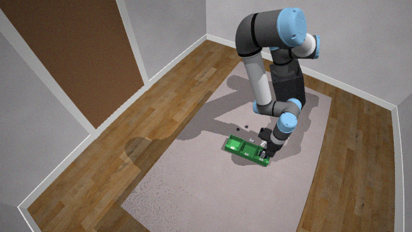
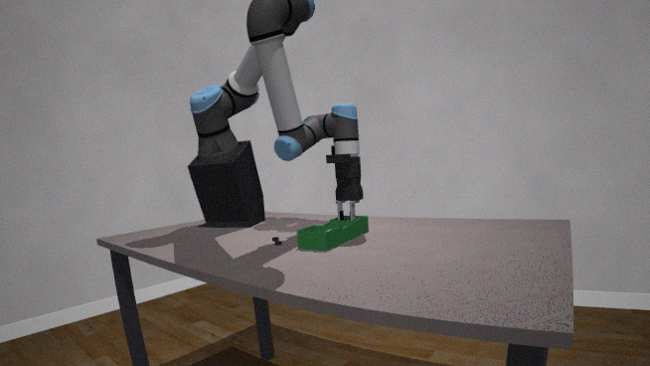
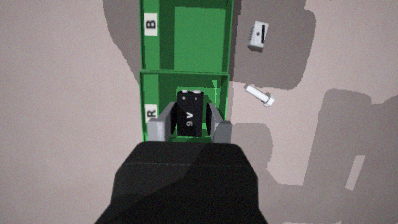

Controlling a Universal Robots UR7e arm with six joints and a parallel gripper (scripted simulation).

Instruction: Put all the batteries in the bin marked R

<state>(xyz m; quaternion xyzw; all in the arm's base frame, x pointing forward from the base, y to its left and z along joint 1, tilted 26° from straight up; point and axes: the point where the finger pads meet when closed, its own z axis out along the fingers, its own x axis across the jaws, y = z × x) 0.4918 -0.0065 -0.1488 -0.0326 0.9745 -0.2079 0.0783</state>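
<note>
The black 9 V battery is 1 cm to the right of my hand and 2 cm below it. Round my hand: white bolt: 9 cm behind, 2 cm to the right, 4 cm below; then green bin row: 1 cm ahead, 8 cm to the right, 3 cm below; then blue battery: 4 cm below.
</note>
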